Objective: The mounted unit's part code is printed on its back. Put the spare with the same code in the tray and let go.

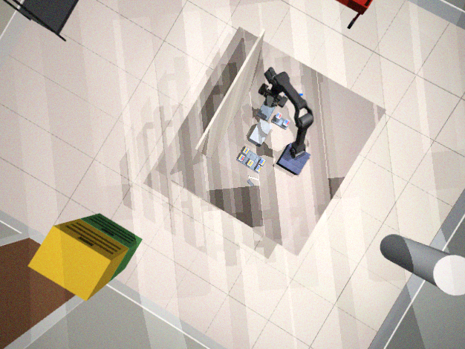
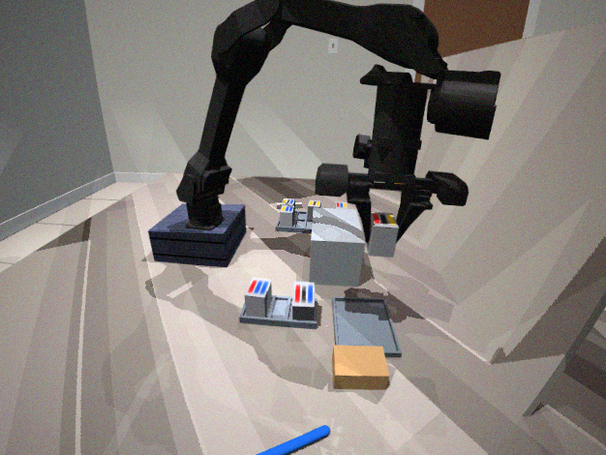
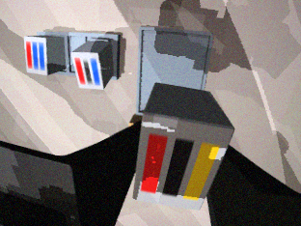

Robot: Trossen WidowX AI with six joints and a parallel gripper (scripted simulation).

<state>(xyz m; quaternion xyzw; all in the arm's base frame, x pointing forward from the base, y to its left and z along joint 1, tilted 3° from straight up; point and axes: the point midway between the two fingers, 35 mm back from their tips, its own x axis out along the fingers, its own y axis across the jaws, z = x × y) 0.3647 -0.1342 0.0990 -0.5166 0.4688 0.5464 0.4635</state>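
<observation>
The grey tray is 16 cm below my gripper tip. Also, from my gripper tip: beige wall panel: 22 cm to the left, 16 cm ahead, 6 cm above; rack: 15 cm below, 15 cm behind, 1 cm to the right; blue pen: 23 cm to the right, 16 cm below, 8 cm behind.
</observation>
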